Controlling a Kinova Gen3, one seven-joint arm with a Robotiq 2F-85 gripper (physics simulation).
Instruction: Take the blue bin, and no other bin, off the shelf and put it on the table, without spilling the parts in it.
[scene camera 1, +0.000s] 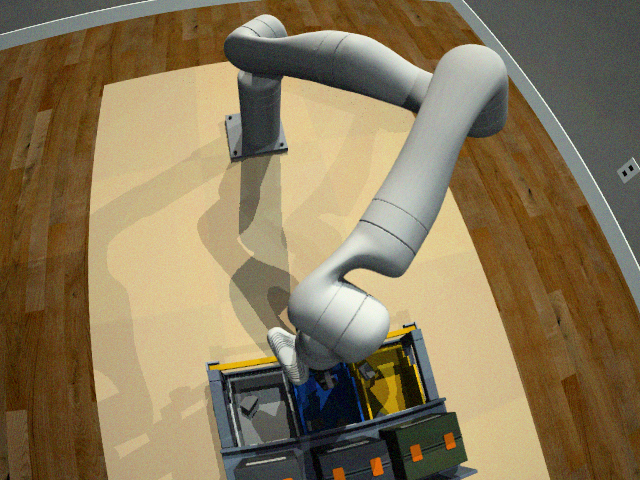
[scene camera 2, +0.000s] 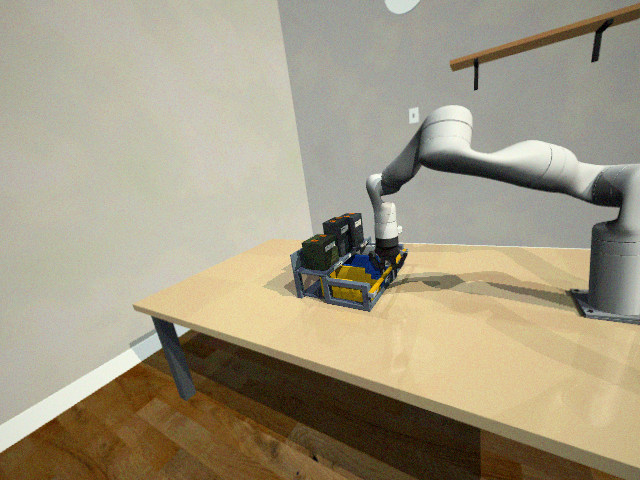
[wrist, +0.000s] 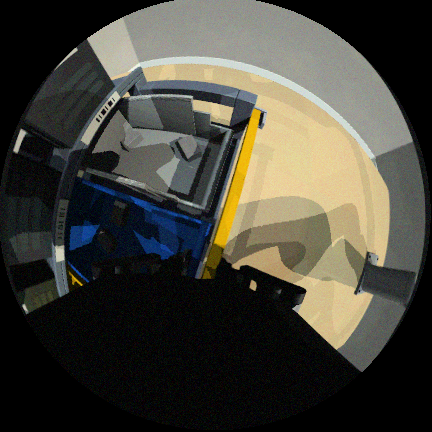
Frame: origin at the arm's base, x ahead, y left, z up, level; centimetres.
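Seen in the pictures: gripper, fingertip midpoint: (scene camera 2: 389, 278) (wrist: 200, 258); arm's base, link origin: (scene camera 1: 261, 131) (scene camera 2: 615, 305) (wrist: 367, 277).
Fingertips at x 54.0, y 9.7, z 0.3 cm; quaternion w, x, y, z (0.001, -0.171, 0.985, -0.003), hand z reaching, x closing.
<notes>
Offsets run from my fingertips to a thing's top centre. "pt": to the spot under its first point. Level surfaces: height alone.
The blue bin {dz +6.4, dx +8.5, dy +2.1 cm} (scene camera 1: 328, 405) (scene camera 2: 365, 261) (wrist: 141, 229) sits in the middle slot of the low blue-grey shelf (scene camera 1: 215, 405) (scene camera 2: 296, 281) (wrist: 241, 100), between a grey bin {dz +6.4, dx +11.0, dy -8.8 cm} (scene camera 1: 266, 419) (wrist: 160, 160) and a yellow bin {dz +6.4, dx +7.2, dy +13.3 cm} (scene camera 1: 390, 381) (scene camera 2: 349, 276). Small dark parts {pt dz +0.7, dx +12.4, dy +4.8 cm} (wrist: 106, 241) lie in the blue bin. My gripper (scene camera 1: 325, 378) (scene camera 2: 387, 257) (wrist: 200, 258) reaches down at the bin's front edge. Its fingers are shut across the bin's front wall, right beside the shelf's yellow front rail {pt dz +4.8, dx +1.3, dy -12.1 cm} (scene camera 1: 242, 364) (wrist: 238, 177). The arm hides most of the fingers in the overhead view.
Dark cases with orange latches {dz +18.0, dx +16.9, dy +15.1 cm} (scene camera 1: 423, 443) (scene camera 2: 318, 252) stand on the shelf's upper level behind the bins. The shelf stands on a tan table {dz -1.7 cm} (scene camera 1: 151, 238) (scene camera 2: 461, 333). The robot's base (scene camera 1: 256, 138) (wrist: 386, 280) is bolted at the far side.
</notes>
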